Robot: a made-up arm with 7 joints.
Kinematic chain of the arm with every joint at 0, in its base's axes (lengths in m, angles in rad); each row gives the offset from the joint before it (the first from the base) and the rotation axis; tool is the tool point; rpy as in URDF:
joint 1: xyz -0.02 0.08 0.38 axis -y
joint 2: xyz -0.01 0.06 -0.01 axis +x
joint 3: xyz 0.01 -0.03 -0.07 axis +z
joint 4: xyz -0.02 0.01 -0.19 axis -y
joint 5: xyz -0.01 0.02 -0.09 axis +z
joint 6: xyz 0.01 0 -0.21 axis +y
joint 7: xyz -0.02 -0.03 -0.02 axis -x
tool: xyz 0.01 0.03 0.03 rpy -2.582 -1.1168 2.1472
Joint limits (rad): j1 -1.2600..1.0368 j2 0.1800..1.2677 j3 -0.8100..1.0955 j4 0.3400..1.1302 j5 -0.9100..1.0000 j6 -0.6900..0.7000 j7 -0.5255..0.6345
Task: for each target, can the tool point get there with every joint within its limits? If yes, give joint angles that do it. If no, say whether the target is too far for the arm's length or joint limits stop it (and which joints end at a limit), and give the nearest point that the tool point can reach.
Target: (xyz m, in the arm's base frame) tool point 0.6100 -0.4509 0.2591
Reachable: no: too far | nearest point 0.4484 0.0078 0.2901 | short by 0.487 m
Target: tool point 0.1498 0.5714 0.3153
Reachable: yes | joints 0.2565 1.0157 0.7151 1.0285 -0.0331 0.5634 0.2302
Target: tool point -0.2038 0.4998 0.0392
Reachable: yes | joints -0.9885 0.9131 -0.2500 0.7699 0.7521 -0.5846 0.2034
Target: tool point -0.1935 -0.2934 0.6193
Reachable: no: joint limits stop it (at a limit: joint 1, joint 2, joint 3, joint 4, joint 6, joint 7) | nearest point -0.3639 0.0183 0.0951 | short by 0.633 m
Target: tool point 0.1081 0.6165 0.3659
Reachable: yes | joints 0.5611 1.1839 0.8144 0.7729 -0.2445 0.3646 -0.0913
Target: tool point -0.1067 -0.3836 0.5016
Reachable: no: joint limits stop it (at a limit: joint 1, joint 2, joint 3, joint 4, joint 6, joint 7) | nearest point -0.3593 0.0183 0.0931 | short by 0.626 m
